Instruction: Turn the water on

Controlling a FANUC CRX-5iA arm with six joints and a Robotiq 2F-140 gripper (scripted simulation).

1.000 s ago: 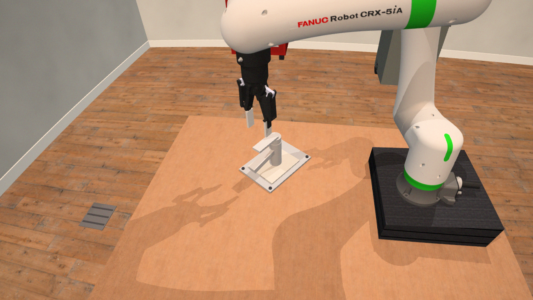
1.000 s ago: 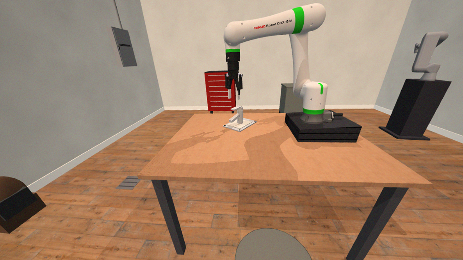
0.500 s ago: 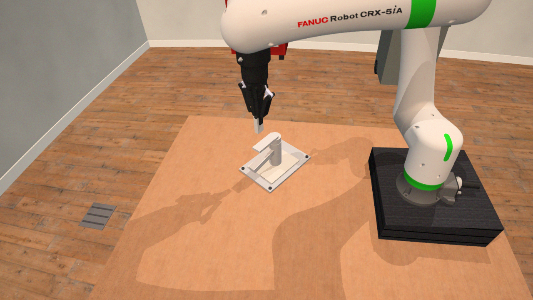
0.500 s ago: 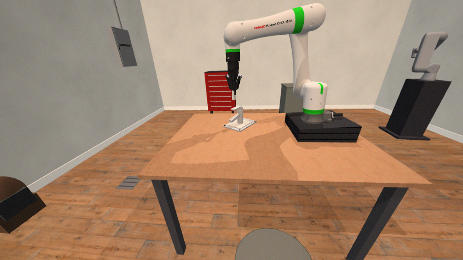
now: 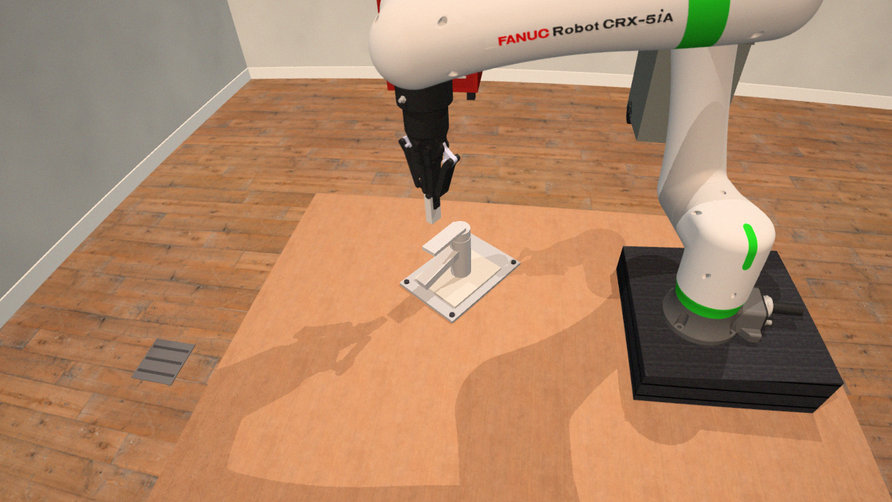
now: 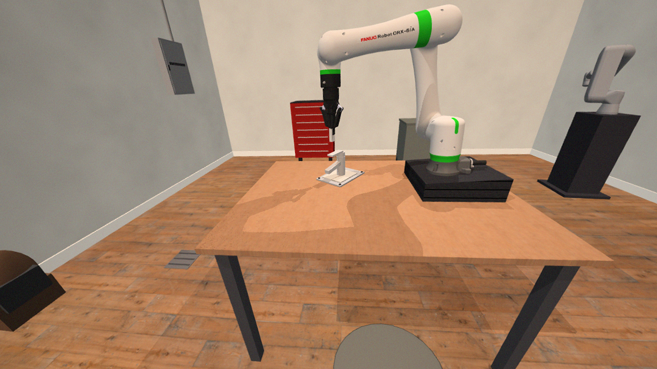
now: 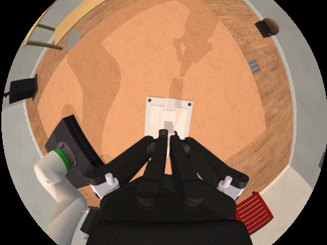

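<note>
The lever is 1 cm behind my hand, 3 cm to the right of it and 10 cm below it. From my hand the other things lie so: tap: 2 cm behind, 5 cm to the right, 16 cm below.
</note>
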